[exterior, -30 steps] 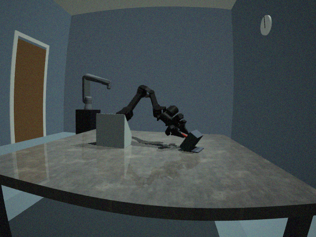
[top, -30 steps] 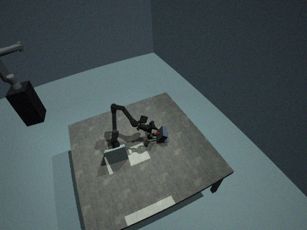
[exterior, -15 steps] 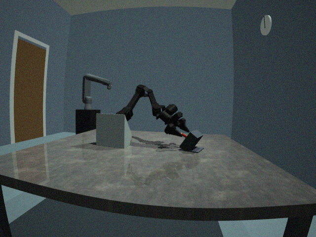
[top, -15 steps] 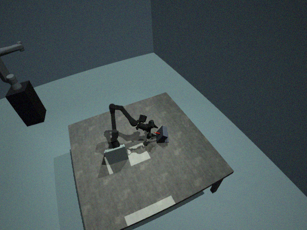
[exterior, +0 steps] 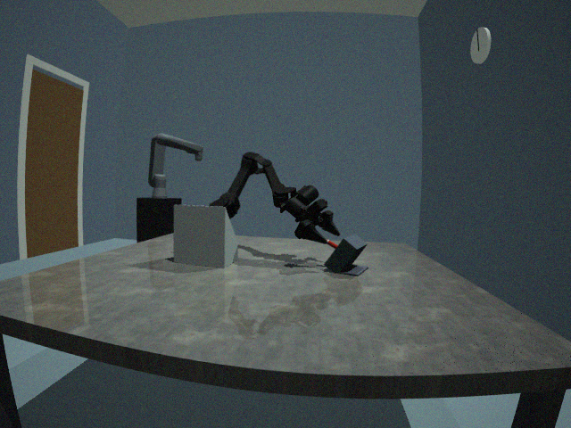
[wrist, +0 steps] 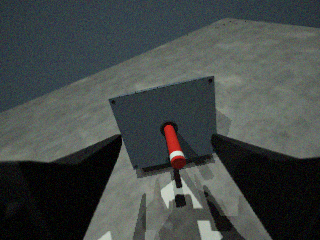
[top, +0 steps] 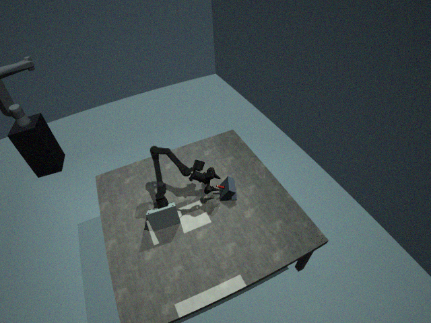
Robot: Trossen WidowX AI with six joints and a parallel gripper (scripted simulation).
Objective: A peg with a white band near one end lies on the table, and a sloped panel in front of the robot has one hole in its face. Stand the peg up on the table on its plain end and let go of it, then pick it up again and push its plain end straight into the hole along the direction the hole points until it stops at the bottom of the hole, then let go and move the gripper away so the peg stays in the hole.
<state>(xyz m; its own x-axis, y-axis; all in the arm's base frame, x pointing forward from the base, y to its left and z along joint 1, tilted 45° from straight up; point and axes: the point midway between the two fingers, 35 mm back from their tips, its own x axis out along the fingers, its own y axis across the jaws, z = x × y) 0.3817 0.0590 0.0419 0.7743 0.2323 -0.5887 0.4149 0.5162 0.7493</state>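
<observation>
Right now my gripper tip is 20 mm above the red peg. The rest, counted from my gripper tip: sloped panel (50 mm below, 50 mm ahead, 20 mm to the right).
</observation>
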